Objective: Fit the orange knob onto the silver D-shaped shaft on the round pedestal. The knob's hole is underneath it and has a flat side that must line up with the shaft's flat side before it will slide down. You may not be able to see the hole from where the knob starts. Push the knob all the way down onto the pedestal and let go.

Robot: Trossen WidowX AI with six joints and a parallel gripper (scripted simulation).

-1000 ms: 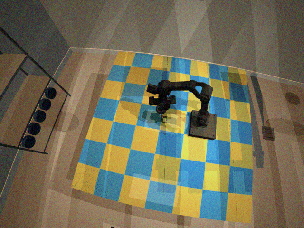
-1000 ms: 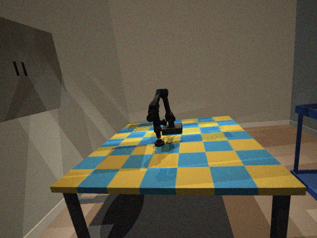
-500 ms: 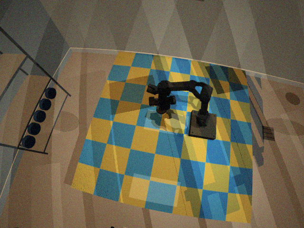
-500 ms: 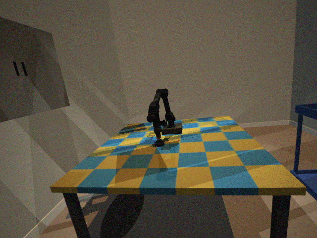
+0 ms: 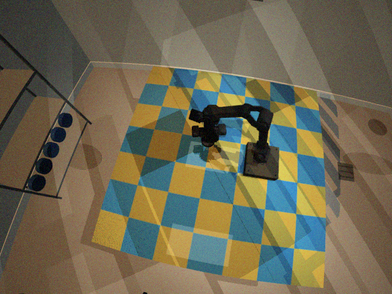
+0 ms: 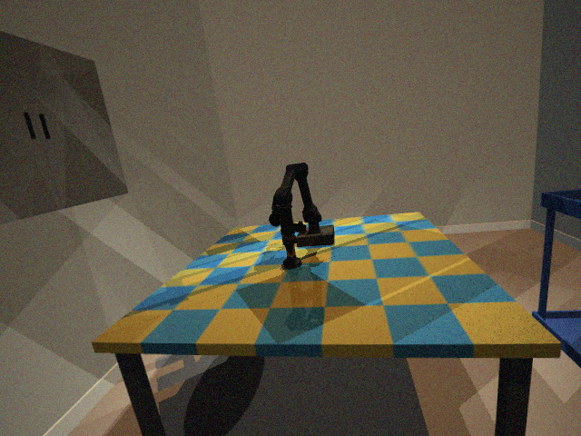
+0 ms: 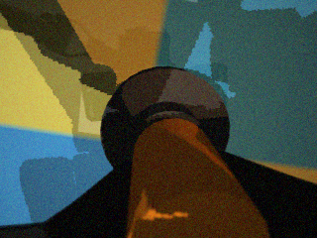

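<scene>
My gripper tip is 3 cm below the orange knob. Round my gripper tip: dark round pedestal: 3 cm below.
</scene>
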